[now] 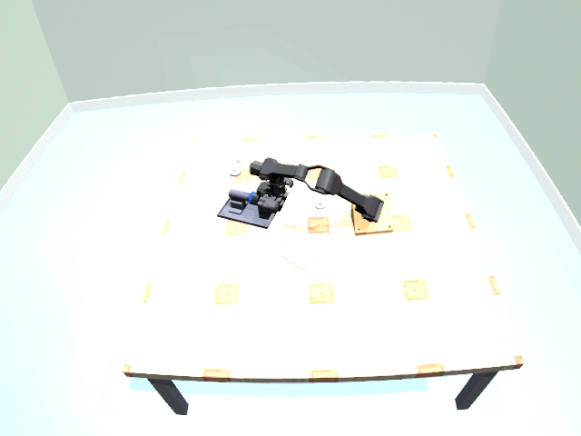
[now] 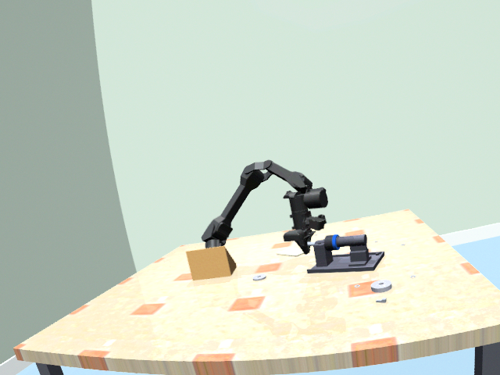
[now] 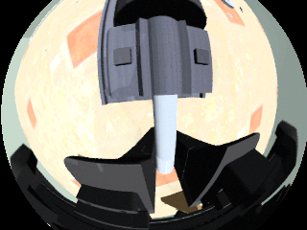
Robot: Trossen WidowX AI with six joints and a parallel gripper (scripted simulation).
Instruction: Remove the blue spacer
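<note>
Now: the steel shaft 7 cm ahead of my gripper tip, 2 cm to the right of it and 3 cm above it. Round my gripper tip: dark spacer (9 cm ahead, 3 cm to the right, 3 cm above); pale sheet (9 cm behind, 21 cm to the left, 4 cm below); blue spacer (11 cm ahead, 4 cm to the right, 3 cm above).
</note>
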